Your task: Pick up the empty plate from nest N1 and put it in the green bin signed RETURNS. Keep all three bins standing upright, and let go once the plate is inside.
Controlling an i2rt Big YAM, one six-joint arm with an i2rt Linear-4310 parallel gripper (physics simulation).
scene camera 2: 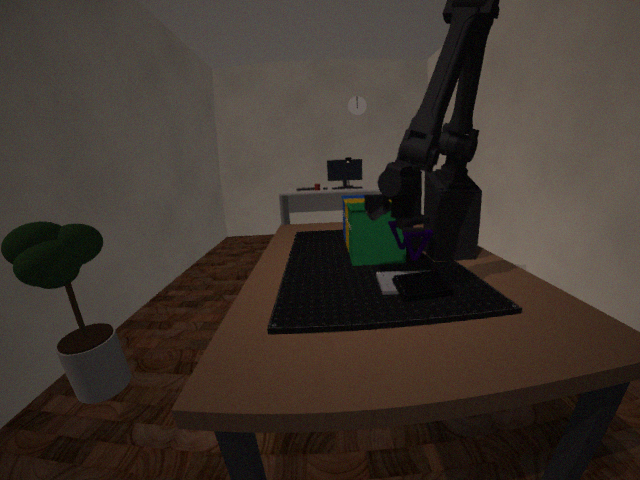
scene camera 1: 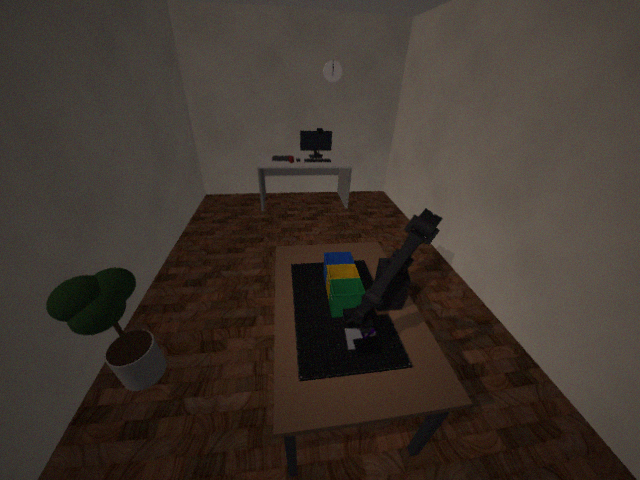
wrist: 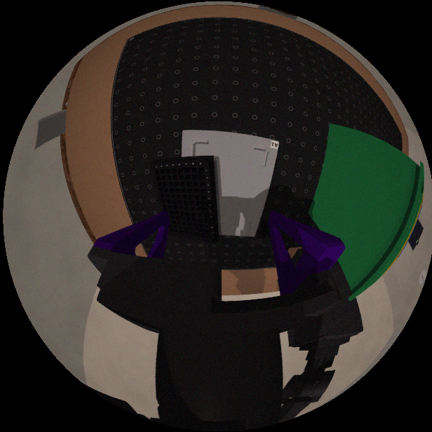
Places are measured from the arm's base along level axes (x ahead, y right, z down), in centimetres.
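Where they show: gripper, between the fingertips: (scene camera 2: 408, 254) (scene camera 1: 362, 330); arm's base, origin of its link: (scene camera 2: 451, 180).
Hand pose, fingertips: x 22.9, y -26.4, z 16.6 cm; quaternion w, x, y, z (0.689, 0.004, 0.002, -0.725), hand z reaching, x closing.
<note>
Each offset is from my fingertips to the top centre of the thing. Level surfaces: height alone.
The black gridded plate @(dx -2.7, dy -4.5, dz +4.6 cm) (scene camera 1: 368, 344) (scene camera 2: 421, 285) (wrist: 185, 195) lies off-centre, partly over the light grey nest @(dx -1.1, dy +0.9, dz +6.9 cm) (scene camera 1: 350, 341) (scene camera 2: 384, 283) (wrist: 242, 175) and past its left side in the wrist view. Whether it tilts is hard to tell. My gripper (scene camera 2: 406, 252) (wrist: 218, 216) is open and empty, its purple fingers above the plate and nest. In the wrist view, the left fingertip is near the plate's outer side and the right one is past the nest's bare side. The green bin @(dx +4.2, dy +22.4, dz -9.6 cm) (scene camera 1: 345, 303) (scene camera 2: 374, 242) (wrist: 365, 210) stands upright beside the nest; its sign does not show.
The yellow bin @(dx +4.4, dy +35.5, dz -9.6 cm) (scene camera 1: 342, 271) and blue bin @(dx +4.7, dy +48.6, dz -9.6 cm) (scene camera 1: 338, 257) stand upright in a row behind the green bin. All stand on the black perforated board @(dz +8.4 cm) (scene camera 1: 320, 356) (scene camera 2: 320, 304) (wrist: 200, 65) on the wooden table @(dz +9.7 cm) (scene camera 1: 361, 400) (scene camera 2: 361, 372). The arm's base stands at the right.
</note>
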